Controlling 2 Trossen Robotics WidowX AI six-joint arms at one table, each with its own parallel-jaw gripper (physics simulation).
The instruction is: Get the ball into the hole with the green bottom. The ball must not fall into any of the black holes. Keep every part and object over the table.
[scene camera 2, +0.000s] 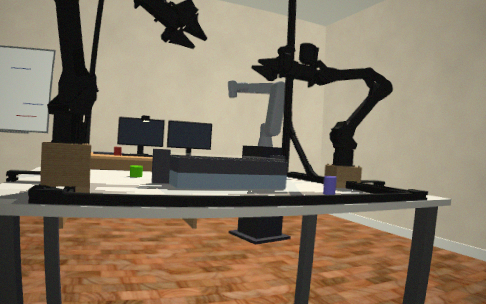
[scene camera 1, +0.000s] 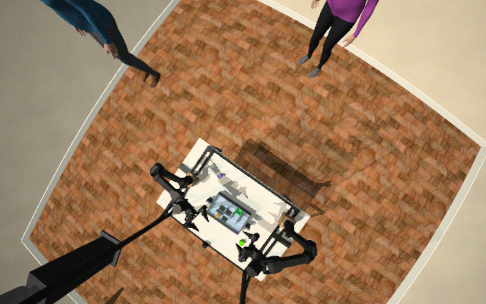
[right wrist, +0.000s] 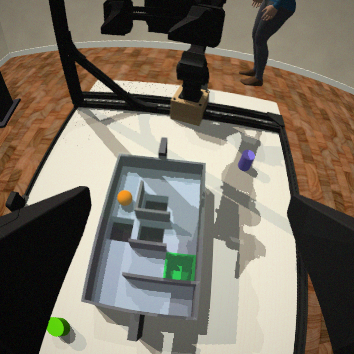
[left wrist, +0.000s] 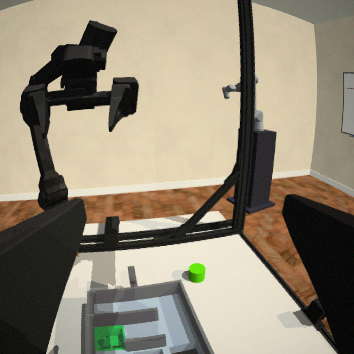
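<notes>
An orange ball (right wrist: 124, 198) (scene camera 1: 217, 216) lies inside the grey walled maze box (right wrist: 200, 175) (scene camera 2: 227, 181) (left wrist: 196, 315), beside a short inner wall near its left side in the right wrist view. The green-bottomed hole (right wrist: 186, 261) (left wrist: 103, 337) is in the lower right part of that view. Black holes (right wrist: 121, 230) (right wrist: 151, 234) (right wrist: 156, 204) lie between the two. One box handle (right wrist: 163, 148) is at the top, another handle (right wrist: 135, 327) at the bottom. My left gripper (scene camera 1: 202, 224) (scene camera 2: 262, 73) and right gripper (scene camera 2: 199, 43) (left wrist: 78, 132) are open and empty, above the table, apart from the box.
A green cylinder (left wrist: 197, 273) (right wrist: 58, 326) (scene camera 2: 136, 171) stands on the table near a box end. A purple cylinder (right wrist: 246, 160) (scene camera 2: 330, 185) (scene camera 1: 219, 176) stands off the opposite long side. Black frame rails (right wrist: 150, 106) line the table, and an upright post (left wrist: 245, 100) rises at one edge.
</notes>
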